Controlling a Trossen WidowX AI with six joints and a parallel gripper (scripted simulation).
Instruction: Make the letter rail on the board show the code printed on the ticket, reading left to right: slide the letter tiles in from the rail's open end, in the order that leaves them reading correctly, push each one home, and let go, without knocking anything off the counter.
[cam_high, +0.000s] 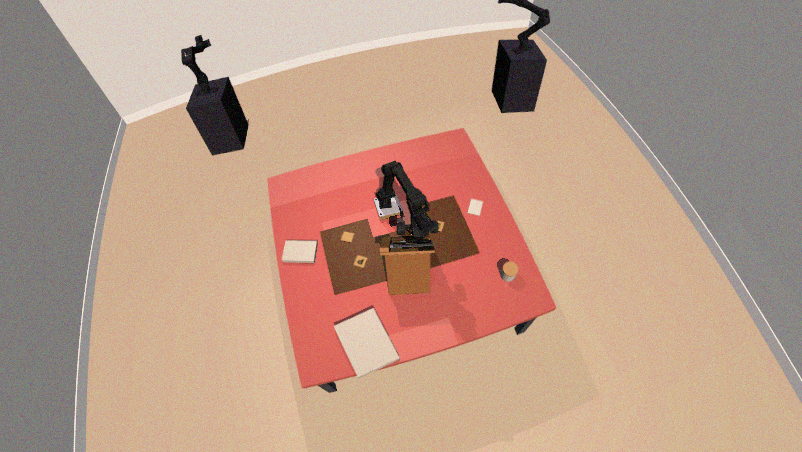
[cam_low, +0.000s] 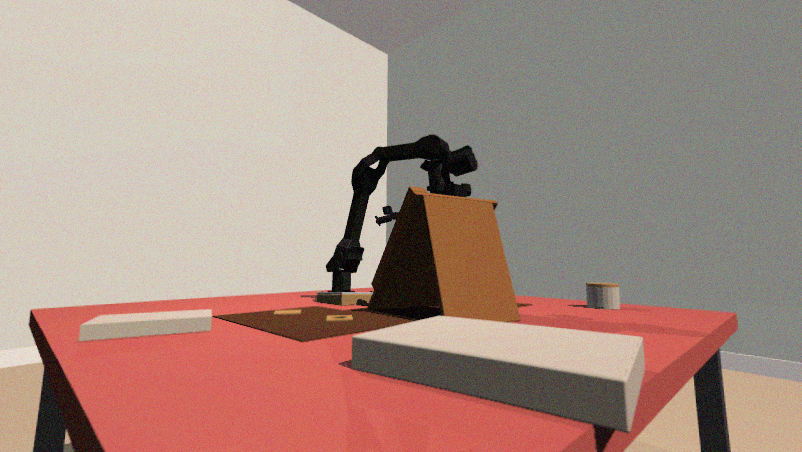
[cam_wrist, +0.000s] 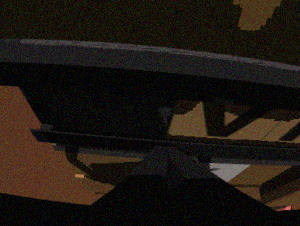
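Right now my gripper tip is 30 mm to the left of the tan letter tile, 20 mm above it and 10 mm short of it. From my gripper tip the other things lie so: large white slab (420 mm ahead, 300 mm to the right, 170 mm below); then flat white block (610 mm to the right, 180 mm below, 110 mm behind); then dark brown mat (190 mm below, 140 mm behind, 90 mm to the right).
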